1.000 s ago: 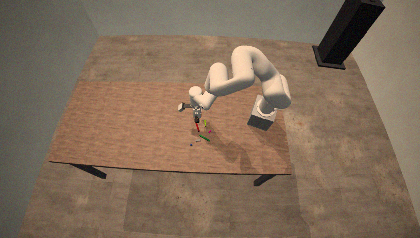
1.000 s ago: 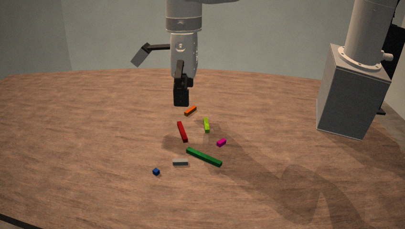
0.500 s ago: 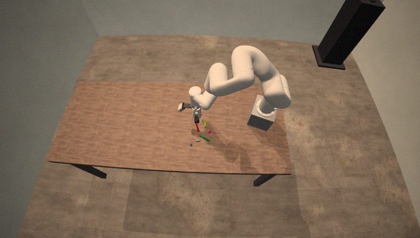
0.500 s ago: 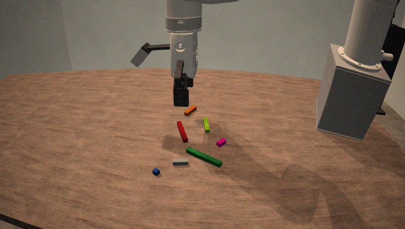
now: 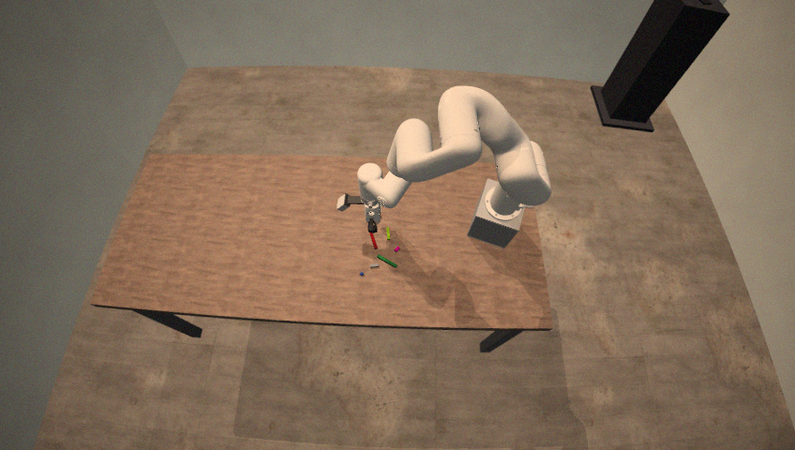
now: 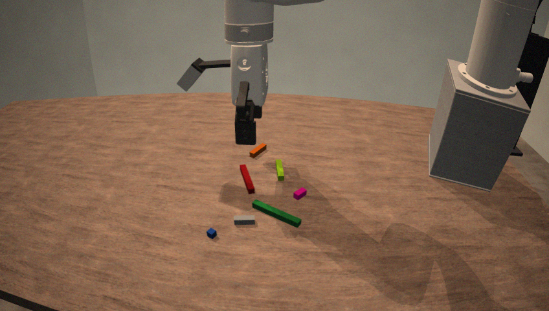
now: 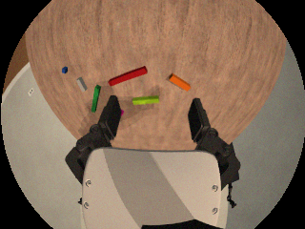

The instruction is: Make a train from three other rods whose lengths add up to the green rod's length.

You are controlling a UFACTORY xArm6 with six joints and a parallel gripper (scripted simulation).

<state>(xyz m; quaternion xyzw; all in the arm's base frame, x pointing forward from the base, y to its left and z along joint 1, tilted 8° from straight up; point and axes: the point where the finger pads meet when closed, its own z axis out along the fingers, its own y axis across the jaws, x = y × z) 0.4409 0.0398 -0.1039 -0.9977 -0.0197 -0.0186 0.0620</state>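
The small blue rod is 180 mm to the left of my hand, 80 mm below it and 30 mm ahead of it. From my hand the other things lie so: red rod 80 mm below, 50 mm to the left; then orange rod 80 mm below, 40 mm to the right, 10 mm behind; then lime rod 80 mm below, 50 mm behind, 20 mm to the left.
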